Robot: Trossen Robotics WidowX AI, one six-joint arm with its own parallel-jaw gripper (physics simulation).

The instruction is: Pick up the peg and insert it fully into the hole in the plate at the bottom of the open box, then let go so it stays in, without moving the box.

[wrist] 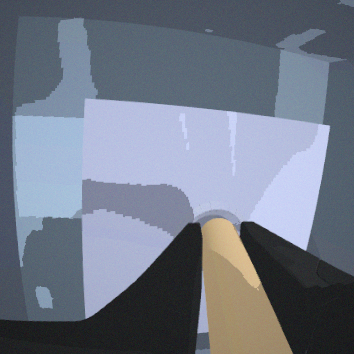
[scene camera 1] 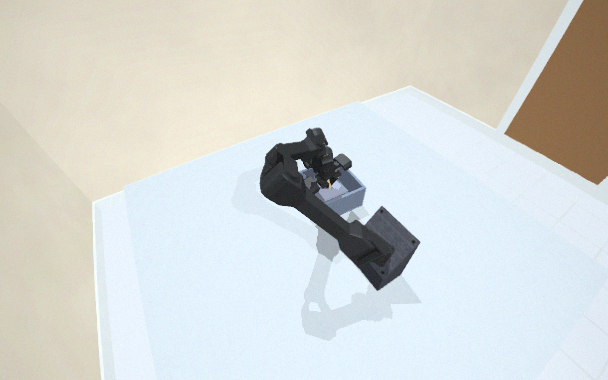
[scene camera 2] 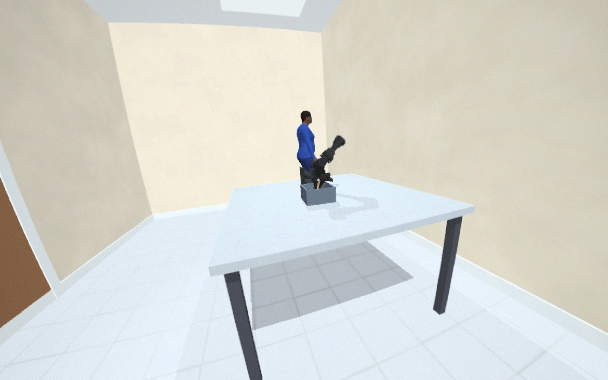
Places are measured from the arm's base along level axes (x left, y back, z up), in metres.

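Pixels of known places: gripper, fingertip midpoint: (wrist: 219,233) (scene camera 1: 328,186); arm's base at its link origin: (scene camera 1: 379,250) (scene camera 2: 309,174).
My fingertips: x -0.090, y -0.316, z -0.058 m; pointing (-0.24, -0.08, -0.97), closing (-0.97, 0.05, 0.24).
Note:
For each thing: its top centre in the pictures, then the offset to it from my fingertips. "spot": a spot on its surface instead. Level surfaces: height alone.
- tan round peg at its top centre: (scene camera 1: 328,172) (scene camera 2: 317,180) dx +0.009, dy +0.000, dz +0.074 m
- pale lilac plate at its top centre: (wrist: 212,241) (scene camera 1: 329,187) dx +0.002, dy +0.003, dz -0.001 m
- open blue-grey box at its top centre: (wrist: 263,306) (scene camera 1: 329,180) (scene camera 2: 316,185) dx +0.002, dy +0.003, dz +0.036 m
- round hole at a spot on its surface: (wrist: 202,218) spot: dx -0.005, dy +0.009, dz -0.035 m
- pale table at its surface level: dz -0.062 m
A tan round peg (scene camera 1: 329,184) (scene camera 2: 318,185) (wrist: 232,300) is held between the black fingers of my gripper (wrist: 219,233), which is shut on it. The pale lilac plate (scene camera 1: 326,195) (wrist: 135,145) lies at the bottom of the open blue-grey box (scene camera 1: 350,201) (scene camera 2: 321,196) (wrist: 175,65). In the wrist view, part of the round hole (wrist: 202,218) shows as a grey arc just beyond the peg's far end, between the fingertips. The peg's end covers the rest of the hole. I cannot tell whether the tip is above the hole or inside it.
The box walls surround the plate. The arm's dark base block (scene camera 1: 397,240) stands near the box on the pale table (scene camera 1: 210,260) (scene camera 2: 280,230). A person in blue (scene camera 2: 305,142) stands behind the arm in scene camera 2. Shadows of the arm fall on the table and plate.

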